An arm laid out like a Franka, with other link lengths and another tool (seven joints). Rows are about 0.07 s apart.
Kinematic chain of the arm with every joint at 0, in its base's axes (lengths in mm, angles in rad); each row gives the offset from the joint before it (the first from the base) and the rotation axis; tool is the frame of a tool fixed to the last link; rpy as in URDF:
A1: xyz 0 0 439.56 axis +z
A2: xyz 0 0 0 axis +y
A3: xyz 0 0 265.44 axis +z
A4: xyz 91.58 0 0 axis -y
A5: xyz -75.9 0 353.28 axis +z
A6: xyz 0 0 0 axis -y
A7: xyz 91.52 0 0 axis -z
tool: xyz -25 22 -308.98 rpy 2.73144 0 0.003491
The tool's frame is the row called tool.
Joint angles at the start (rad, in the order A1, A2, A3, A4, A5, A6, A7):
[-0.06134 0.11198 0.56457 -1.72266 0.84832 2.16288 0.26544]
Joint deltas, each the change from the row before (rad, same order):
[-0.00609 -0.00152 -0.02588 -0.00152 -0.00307 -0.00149 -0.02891]
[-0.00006 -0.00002 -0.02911 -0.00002 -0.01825 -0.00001 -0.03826]
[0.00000 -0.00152 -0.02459 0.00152 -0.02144 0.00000 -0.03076]
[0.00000 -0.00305 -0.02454 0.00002 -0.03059 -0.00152 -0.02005]
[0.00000 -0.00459 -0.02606 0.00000 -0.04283 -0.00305 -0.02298]
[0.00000 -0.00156 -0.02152 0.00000 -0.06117 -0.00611 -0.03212]
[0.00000 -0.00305 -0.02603 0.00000 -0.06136 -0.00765 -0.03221]
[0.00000 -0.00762 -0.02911 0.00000 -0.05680 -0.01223 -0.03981]
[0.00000 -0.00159 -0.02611 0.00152 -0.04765 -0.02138 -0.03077]
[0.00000 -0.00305 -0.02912 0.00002 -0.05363 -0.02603 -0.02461]
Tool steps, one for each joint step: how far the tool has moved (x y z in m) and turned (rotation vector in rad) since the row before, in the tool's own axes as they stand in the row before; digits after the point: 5 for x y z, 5 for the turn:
[0.01535 0.01434 -0.00556 -0.00454 0.02640 -0.00024]
[0.01471 0.01657 -0.00303 -0.01717 0.03541 -0.01720]
[0.01225 0.01487 -0.00291 -0.01955 0.03316 -0.01704]
[0.01133 0.01710 -0.00159 -0.02886 0.02982 -0.01219]
[0.01120 0.02053 -0.00075 -0.04024 0.03421 -0.02019]
[0.00771 0.02342 0.00398 -0.05613 0.03404 -0.04133]
[0.00784 0.02641 0.00373 -0.05866 0.03238 -0.03837]
[0.00624 0.02759 0.00195 -0.05714 0.03162 -0.04302]
[0.00098 0.02485 0.00498 -0.04863 0.00923 -0.03535]
[-0.00143 0.02813 0.00625 -0.05536 0.00085 -0.03096]

